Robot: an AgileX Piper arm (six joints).
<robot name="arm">
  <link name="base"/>
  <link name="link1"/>
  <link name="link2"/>
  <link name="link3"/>
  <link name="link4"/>
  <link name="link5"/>
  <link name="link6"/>
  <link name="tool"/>
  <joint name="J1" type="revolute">
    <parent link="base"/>
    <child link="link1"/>
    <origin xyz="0 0 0.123"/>
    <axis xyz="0 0 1"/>
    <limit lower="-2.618" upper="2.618"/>
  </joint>
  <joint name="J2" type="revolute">
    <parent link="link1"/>
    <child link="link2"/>
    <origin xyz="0 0 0" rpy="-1.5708 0 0"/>
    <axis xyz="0 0 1"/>
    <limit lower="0" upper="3.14"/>
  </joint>
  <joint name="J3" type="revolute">
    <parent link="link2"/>
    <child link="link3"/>
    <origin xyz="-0.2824 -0.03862 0"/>
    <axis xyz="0 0 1"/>
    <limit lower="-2.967" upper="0"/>
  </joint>
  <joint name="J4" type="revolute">
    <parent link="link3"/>
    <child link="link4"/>
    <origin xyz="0.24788 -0.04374 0" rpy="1.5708 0 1.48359"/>
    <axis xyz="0 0 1"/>
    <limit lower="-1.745" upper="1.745"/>
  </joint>
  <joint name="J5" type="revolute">
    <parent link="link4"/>
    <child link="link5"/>
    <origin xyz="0 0 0" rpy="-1.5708 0 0"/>
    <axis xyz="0 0 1"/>
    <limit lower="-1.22" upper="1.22"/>
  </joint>
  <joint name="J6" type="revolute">
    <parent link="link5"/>
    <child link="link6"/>
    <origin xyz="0 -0.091 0" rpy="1.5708 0 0"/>
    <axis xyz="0 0 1"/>
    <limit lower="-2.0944" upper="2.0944"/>
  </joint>
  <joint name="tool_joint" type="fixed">
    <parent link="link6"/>
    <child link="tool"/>
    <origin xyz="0 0 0"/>
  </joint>
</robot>
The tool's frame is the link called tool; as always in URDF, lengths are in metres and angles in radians.
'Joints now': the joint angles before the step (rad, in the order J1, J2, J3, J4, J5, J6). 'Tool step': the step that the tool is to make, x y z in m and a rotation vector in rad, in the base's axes. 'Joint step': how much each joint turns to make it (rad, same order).
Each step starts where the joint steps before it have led.
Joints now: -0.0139 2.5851 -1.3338 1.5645 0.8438 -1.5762
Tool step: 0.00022 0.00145 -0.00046 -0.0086 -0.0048 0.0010
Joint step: 0.0050 0.0000 0.0000 0.0047 -0.0095 -0.0065
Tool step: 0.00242 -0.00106 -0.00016 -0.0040 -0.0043 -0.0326
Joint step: 0.0000 0.0000 0.0000 0.0326 -0.0165 -0.0062
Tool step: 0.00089 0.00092 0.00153 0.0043 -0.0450 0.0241
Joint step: 0.0000 0.0000 0.0000 0.0207 0.0157 -0.0604
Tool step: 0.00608 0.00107 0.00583 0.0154 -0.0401 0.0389
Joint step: -0.0020 0.0000 -0.0299 -0.0232 0.0315 -0.0117
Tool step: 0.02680 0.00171 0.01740 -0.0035 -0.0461 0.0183
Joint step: 0.0040 0.0019 -0.1231 -0.0777 0.0049 0.0984
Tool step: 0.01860 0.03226 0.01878 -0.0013 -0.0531 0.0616
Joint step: 0.0711 0.0010 -0.1100 -0.0416 -0.0038 0.0739
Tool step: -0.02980 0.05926 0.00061 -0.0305 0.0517 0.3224
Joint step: 0.1296 0.0000 -0.0205 -0.2063 0.1150 0.0680
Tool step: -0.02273 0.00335 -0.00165 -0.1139 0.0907 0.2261
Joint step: 0.0278 -0.0124 -0.0001 -0.2660 0.1023 0.1047
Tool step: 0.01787 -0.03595 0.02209 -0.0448 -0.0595 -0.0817
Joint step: -0.0809 -0.0595 0.0010 -0.0522 -0.0300 0.0338
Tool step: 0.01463 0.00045 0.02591 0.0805 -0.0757 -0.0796
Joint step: -0.0127 -0.0393 -0.0190 0.1106 -0.0132 -0.0280
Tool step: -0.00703 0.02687 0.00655 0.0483 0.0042 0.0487
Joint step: 0.0551 -0.0060 -0.0024 0.0447 0.0274 -0.0099
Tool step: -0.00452 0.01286 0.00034 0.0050 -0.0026 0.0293
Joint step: 0.0293 0.0000 0.0000 0.0057 0.0011 -0.0052
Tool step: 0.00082 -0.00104 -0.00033 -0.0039 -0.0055 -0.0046
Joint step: -0.0020 0.0000 0.0000 -0.0009 -0.0068 -0.0020
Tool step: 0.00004 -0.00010 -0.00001 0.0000 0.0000 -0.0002
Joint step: -0.0002 0.0000 0.0000 0.0000 0.0000 0.0000
